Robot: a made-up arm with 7 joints.
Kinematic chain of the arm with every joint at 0, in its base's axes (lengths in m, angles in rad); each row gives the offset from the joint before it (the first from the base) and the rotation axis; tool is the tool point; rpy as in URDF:
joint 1: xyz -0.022 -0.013 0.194 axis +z
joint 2: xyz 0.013 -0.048 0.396 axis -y
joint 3: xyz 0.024 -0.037 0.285 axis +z
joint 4: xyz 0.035 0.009 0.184 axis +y
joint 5: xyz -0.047 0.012 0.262 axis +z
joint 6: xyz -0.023 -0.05 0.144 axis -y
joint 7: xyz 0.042 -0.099 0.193 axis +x
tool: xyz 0.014 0.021 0.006 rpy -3.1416 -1.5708 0
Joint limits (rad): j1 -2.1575..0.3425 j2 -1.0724..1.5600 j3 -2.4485..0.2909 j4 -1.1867..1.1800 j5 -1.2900..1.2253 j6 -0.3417..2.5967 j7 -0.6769..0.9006
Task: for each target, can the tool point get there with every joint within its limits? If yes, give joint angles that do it. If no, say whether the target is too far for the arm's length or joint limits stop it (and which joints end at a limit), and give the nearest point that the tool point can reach.
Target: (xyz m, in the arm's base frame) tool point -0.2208 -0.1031 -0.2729
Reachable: no: joint limits stop it (at a limit: joint 2, joint 4, joint 7) | nearest point -0.3965 -0.1827 0.0361 | short by 0.364 m
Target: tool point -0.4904 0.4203 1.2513
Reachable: yes | joints -0.7347 0.4262 -0.8027 -0.3310 0.4133 1.4229 0.1015
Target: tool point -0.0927 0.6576 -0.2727
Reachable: no: joint limits stop it (at a limit: joint 2, joint 5, joint 7) | nearest point -0.0858 0.5924 0.0149 | short by 0.295 m
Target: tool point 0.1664 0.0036 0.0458
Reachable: no: joint limits stop it (at a limit: joint 1, joint 2, joint 4, joint 7) | nearest point 0.2429 0.1998 0.1581 | short by 0.239 m
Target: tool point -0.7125 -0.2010 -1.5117
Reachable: no: too far | nearest point -0.5421 -0.1546 0.0029 | short by 1.525 m
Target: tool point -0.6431 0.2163 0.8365
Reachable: yes | joints 0.0119 1.2104 -1.7906 -0.3322 -0.0992 2.3502 -0.2626
